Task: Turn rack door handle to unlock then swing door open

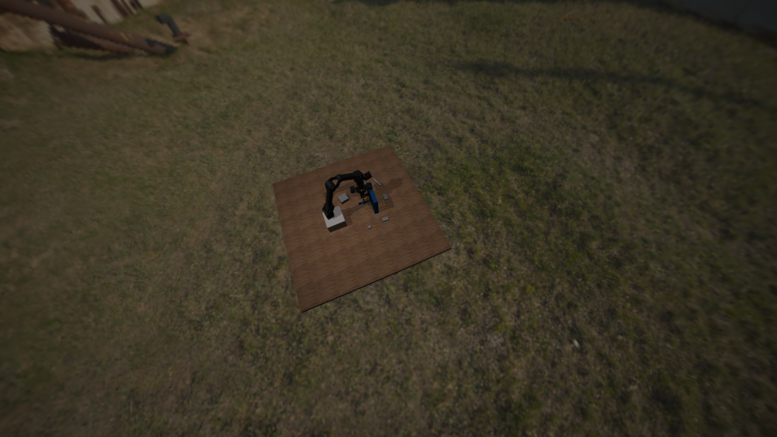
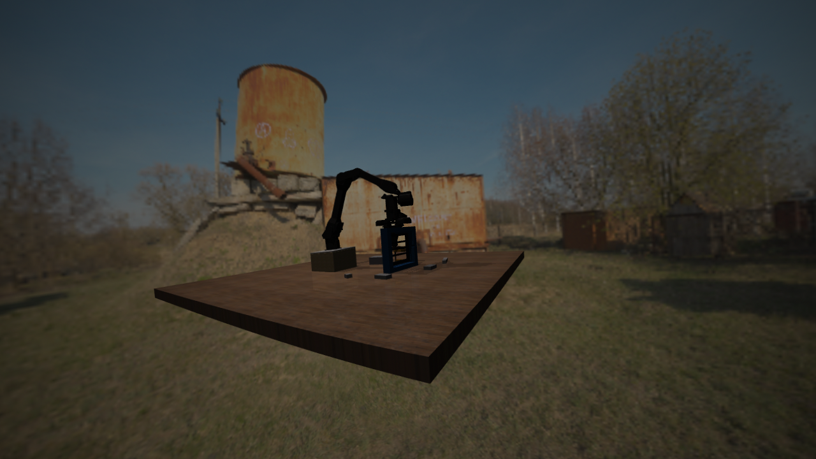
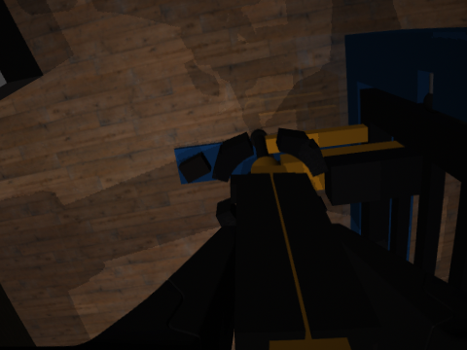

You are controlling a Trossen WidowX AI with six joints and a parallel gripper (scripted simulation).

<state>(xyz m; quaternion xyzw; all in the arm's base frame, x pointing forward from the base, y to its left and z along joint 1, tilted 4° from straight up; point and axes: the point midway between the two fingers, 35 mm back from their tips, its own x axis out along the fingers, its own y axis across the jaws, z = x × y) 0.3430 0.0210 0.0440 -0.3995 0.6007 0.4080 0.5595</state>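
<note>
Now: gripper tip 2 cm above the door handle and 1 cm to the left of it.
</note>
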